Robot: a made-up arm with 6 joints. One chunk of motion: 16 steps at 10 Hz.
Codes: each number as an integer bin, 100 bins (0 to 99) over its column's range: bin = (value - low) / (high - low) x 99, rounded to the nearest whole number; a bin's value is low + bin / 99 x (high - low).
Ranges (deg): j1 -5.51..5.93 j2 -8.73..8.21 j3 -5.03..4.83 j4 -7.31..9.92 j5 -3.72..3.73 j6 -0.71..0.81
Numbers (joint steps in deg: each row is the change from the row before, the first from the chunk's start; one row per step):
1: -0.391 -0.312 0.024 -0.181 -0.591 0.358
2: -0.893 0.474 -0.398 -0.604 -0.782 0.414
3: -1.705 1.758 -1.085 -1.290 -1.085 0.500
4: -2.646 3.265 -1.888 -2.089 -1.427 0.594
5: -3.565 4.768 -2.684 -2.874 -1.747 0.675
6: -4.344 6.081 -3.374 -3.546 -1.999 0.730
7: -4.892 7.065 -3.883 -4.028 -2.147 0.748
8: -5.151 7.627 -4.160 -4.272 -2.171 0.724
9: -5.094 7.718 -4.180 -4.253 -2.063 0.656
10: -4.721 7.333 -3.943 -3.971 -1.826 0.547
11: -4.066 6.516 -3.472 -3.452 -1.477 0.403
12: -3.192 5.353 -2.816 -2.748 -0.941 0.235
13: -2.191 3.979 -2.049 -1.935 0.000 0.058
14: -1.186 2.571 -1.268 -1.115 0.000 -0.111
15: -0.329 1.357 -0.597 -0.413 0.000 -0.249
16: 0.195 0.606 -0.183 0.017 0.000 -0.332
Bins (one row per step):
1: 44 49 51 41 42 70
2: 40 54 47 39 39 73
3: 33 61 40 35 35 79
4: 25 70 32 30 30 85
5: 17 79 24 25 26 90
6: 10 87 17 22 23 94
7: 5 92 12 19 21 95
8: 3 96 9 17 21 93
9: 4 96 9 18 22 89
10: 7 94 11 19 25 82
11: 12 89 16 22 30 72
12: 20 82 22 26 37 62
13: 29 74 30 31 49 50
14: 37 66 38 36 49 39
15: 45 59 45 40 49 30
16: 49 55 49 42 49 25

